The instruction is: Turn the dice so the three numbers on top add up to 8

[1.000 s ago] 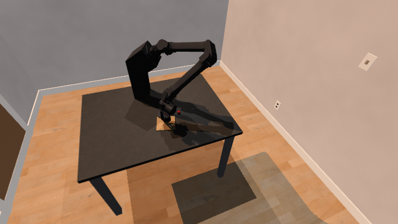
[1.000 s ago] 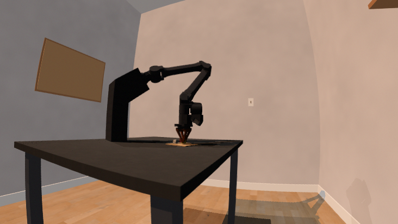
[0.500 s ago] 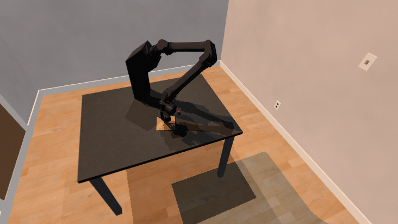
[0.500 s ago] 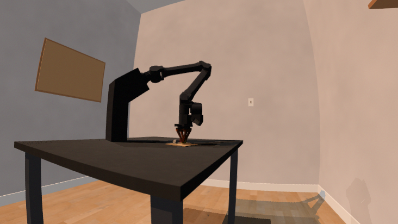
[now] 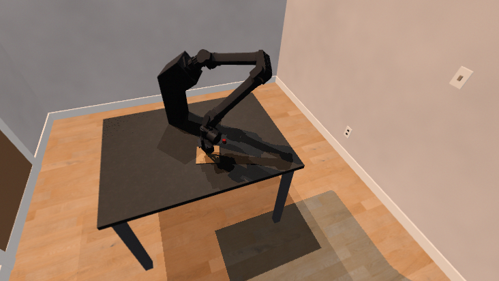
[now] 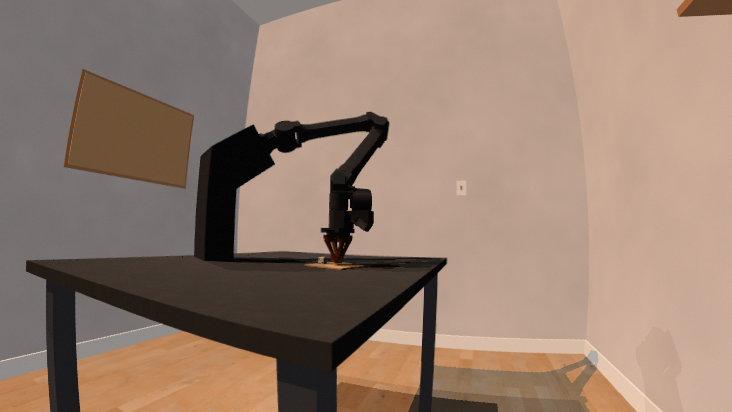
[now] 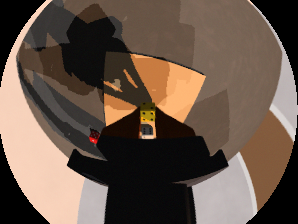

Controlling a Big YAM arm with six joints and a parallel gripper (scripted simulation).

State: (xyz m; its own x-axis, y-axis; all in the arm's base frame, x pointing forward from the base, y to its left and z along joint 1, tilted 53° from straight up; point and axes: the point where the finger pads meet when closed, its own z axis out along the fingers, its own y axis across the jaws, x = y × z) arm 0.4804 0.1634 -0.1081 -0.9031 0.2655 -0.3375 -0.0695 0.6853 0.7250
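Now: hand right at the yellow die. The rest, counted from my hand: tan mat: 2 cm below; then red die: 12 cm to the left, 9 cm behind, 1 cm below; then white die: 5 cm behind, 1 cm below.
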